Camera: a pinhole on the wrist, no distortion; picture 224 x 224 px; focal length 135.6 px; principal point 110.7 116.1 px. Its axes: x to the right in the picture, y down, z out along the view. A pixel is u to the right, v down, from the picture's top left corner.
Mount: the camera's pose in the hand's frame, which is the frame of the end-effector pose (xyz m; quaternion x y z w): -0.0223 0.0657 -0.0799 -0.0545 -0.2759 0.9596 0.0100
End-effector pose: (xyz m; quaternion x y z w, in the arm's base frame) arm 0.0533 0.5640 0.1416 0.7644 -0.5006 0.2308 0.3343
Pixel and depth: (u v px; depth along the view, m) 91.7 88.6 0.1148
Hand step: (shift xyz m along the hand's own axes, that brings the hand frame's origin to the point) -0.0192 0.0240 0.0307
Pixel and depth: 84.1 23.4 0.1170
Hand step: -0.0132 0.0705 0.0633
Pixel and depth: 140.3 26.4 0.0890
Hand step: -0.0520 0.0695 0.0243
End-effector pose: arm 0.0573 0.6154 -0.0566 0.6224 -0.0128 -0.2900 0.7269
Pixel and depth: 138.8 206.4 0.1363
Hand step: -0.0644 -0.0819 -0.0161
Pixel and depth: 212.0 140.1 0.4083
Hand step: -0.3696 -0.1963 0.1953
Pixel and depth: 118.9 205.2 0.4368
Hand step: -0.0935 -0.4071 0.1329
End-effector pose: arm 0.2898 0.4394 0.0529 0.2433 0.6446 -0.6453 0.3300
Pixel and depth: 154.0 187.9 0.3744
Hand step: -0.1802 -0.2943 0.1182
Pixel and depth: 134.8 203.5 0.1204
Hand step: -0.0560 -0.0626 -0.0218
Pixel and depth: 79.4 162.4 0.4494
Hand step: 0.0330 -0.3069 0.2273
